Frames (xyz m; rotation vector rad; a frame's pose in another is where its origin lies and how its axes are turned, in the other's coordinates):
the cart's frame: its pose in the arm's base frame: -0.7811 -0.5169 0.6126 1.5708 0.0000 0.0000
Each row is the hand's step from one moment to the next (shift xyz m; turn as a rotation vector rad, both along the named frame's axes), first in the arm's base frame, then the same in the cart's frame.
Working: the arm's base frame: its pose in the cart's frame: 0.7811 -0.6126 -0.5169 -1.5708 0.0000 0.0000

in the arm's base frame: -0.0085 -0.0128 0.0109 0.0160 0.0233 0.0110
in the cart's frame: -0.0085 0.0109 0.0128 0.0160 0.0110 -0.0233
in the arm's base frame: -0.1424 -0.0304 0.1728 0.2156 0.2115 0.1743
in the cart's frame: -0.1424 0.1728 0.0304 0.2156 0.1743 -0.2115
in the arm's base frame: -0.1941 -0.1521 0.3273 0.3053 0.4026 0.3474
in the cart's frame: -0.1941 0.3273 0.1521 0.3053 0.3474 -0.4026
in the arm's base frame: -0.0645 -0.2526 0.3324 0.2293 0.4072 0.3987
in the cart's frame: -0.0645 0.3324 0.2526 0.2293 0.3987 -0.4072
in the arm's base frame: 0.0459 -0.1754 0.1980 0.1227 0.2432 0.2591
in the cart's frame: 0.0459 0.1980 0.1754 0.1227 0.2591 -0.2432
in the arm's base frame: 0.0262 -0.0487 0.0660 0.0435 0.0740 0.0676
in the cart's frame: 0.0262 0.0660 0.0487 0.0435 0.0676 -0.0740
